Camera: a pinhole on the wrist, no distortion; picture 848 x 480 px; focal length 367.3 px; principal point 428.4 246.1 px. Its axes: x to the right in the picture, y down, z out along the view. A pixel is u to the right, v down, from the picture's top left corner.
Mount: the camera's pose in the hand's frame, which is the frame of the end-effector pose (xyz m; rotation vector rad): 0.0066 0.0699 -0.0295 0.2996 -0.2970 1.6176
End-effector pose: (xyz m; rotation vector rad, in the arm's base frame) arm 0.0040 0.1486 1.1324 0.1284 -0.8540 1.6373
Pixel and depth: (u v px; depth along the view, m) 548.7 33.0 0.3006
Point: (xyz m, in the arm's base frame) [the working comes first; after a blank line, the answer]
In the camera's frame: 0.0985 -0.1744 0.3006

-0.2049 0.1234 1.4053
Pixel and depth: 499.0 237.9 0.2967
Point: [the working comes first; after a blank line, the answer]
In the camera's frame: 0.0570 -0.0066 0.2967

-0.1100 0.0024 1.3262
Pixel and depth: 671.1 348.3 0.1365
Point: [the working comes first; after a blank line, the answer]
In the camera's frame: 0.0902 0.0380 0.1365

-0.1239 0.0431 1.1622
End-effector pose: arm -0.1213 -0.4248 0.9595 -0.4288 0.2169 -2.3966
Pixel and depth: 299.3 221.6 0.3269
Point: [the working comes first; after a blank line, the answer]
In the camera's frame: -0.1149 -0.0218 0.3269

-0.1598 -0.3440 1.2275
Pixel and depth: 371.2 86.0 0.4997
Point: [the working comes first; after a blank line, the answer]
In the camera's frame: -0.0778 -0.2178 0.4997

-0.2452 -0.4676 1.4445
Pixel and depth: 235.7 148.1 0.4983
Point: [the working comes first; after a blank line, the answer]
In the camera's frame: -0.2614 -0.1330 0.4983

-0.3242 -0.2849 1.4083
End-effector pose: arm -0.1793 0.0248 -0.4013 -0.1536 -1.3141 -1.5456
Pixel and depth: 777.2 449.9 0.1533
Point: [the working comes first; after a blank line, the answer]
In the camera's frame: 0.1456 0.0851 0.1533

-0.1164 0.2281 -0.3017
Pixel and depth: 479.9 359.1 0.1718
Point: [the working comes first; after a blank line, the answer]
In the camera's frame: 0.0241 0.0529 0.1718

-0.2087 0.1641 -0.3610
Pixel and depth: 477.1 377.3 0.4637
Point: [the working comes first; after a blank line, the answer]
In the camera's frame: 0.0615 0.1656 0.4637

-0.3606 0.4399 -0.3755
